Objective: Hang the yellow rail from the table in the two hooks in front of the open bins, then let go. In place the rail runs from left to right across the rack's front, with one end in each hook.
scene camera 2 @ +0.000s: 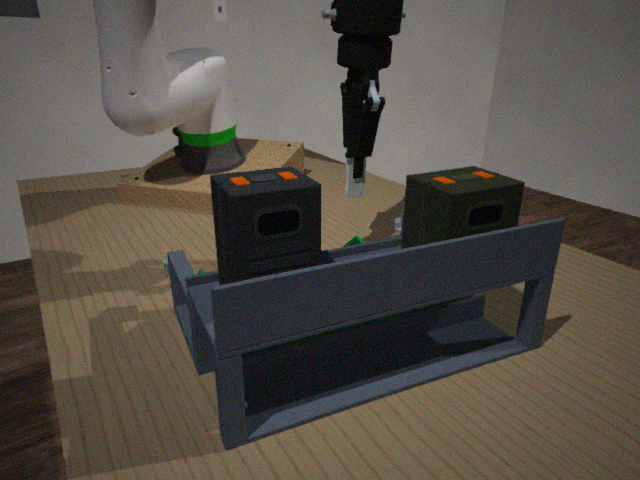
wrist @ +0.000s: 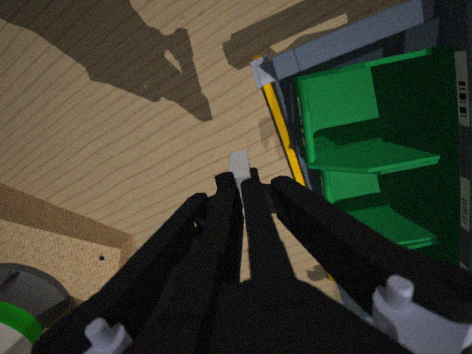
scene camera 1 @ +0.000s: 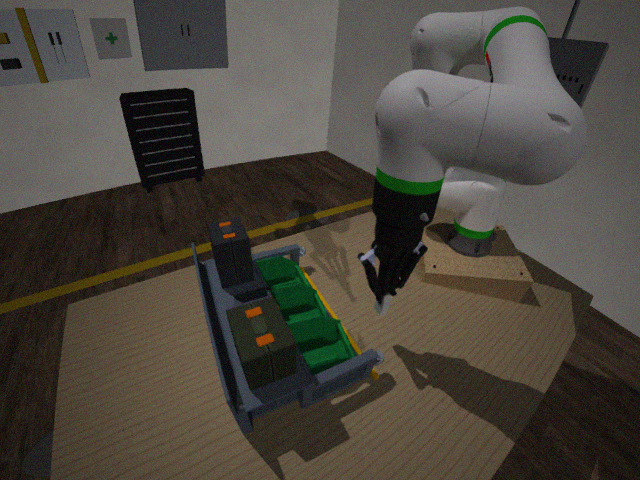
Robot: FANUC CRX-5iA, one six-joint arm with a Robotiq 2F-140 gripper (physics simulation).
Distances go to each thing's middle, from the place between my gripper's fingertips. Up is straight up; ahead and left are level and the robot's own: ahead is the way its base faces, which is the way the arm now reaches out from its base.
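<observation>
Dark box (scene camera 2: 268, 221), counted from my hand: 270 mm to the right, 200 mm ahead, 60 mm above. Olive case (scene camera 2: 441, 205), also from my hand: 40 mm to the right, 250 mm ahead, 40 mm above. As for the yellow rail (wrist: 268, 89), my hand is 30 mm short of it, 110 mm to the left of it and 100 mm above it.
</observation>
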